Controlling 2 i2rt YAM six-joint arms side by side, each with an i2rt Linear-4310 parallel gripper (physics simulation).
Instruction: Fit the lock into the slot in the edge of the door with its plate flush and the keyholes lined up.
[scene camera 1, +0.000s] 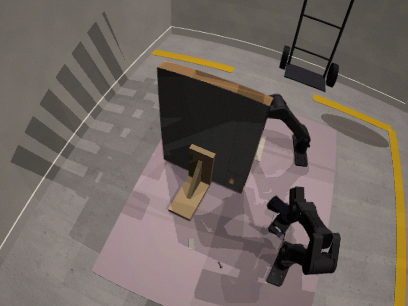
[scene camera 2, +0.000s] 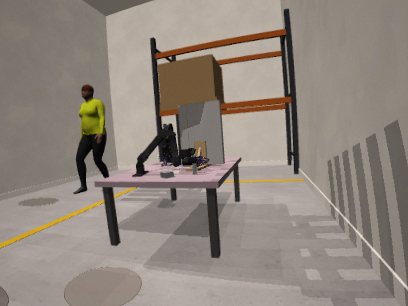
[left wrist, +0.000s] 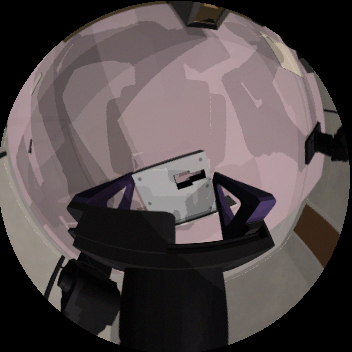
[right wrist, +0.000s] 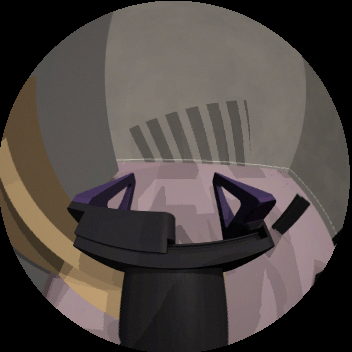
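Where they show: left gripper, fingertip midpoint: (scene camera 1: 275, 222) (scene camera 2: 169, 164) (left wrist: 173, 175); right gripper, fingertip midpoint: (scene camera 2: 208, 160) (right wrist: 173, 176); left arm's base, link origin: (scene camera 1: 282, 263) (scene camera 2: 170, 162); right arm's base, link origin: (scene camera 1: 299, 150) (scene camera 2: 140, 174) (left wrist: 313, 139).
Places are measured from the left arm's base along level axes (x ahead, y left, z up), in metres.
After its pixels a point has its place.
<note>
The grey lock (left wrist: 160, 192) {x 0.093, y -0.147, z 0.019 m} lies on the pink table between the fingers of my left gripper (left wrist: 173, 175) {x 0.103, y -0.164, z 0.005 m} (scene camera 1: 276, 229) {x 0.103, y -0.164, z 0.005 m}, which is open. Its flat side with a dark cut-out and small holes faces the camera. In scene camera 1 the arm mostly hides it. The door (scene camera 1: 210, 120) {x 0.475, y -0.216, z 0.384 m} (scene camera 2: 205, 132) {x 0.543, y -0.258, z 0.288 m} stands upright in a wooden stand (scene camera 1: 192, 192) {x 0.479, y -0.114, z 0.044 m}. A small brown opening (scene camera 1: 231, 181) {x 0.356, y -0.228, z 0.065 m} shows low on its black face. In the left wrist view, a brown recess (left wrist: 207, 14) shows at the top. My right gripper (right wrist: 173, 176) {x 0.608, y -0.397, z 0.068 m} is open and empty, beside the wood and grey door.
A pale plate (scene camera 1: 191, 244) {x 0.378, y 0.082, z 0.002 m} (left wrist: 36, 83) and a dark screw (scene camera 1: 220, 264) {x 0.236, y 0.108, z 0.006 m} (left wrist: 30, 145) {x 0.236, y 0.106, z 0.003 m} lie on the table. A cream sheet (scene camera 1: 260, 149) {x 0.310, y -0.501, z 0.001 m} (left wrist: 285, 55) lies near the door. A grey block (scene camera 2: 167, 174) {x 0.438, y -0.712, z 0.023 m} and a small upright piece (scene camera 2: 195, 169) {x 0.584, y -0.581, z 0.033 m} are near the table's front.
</note>
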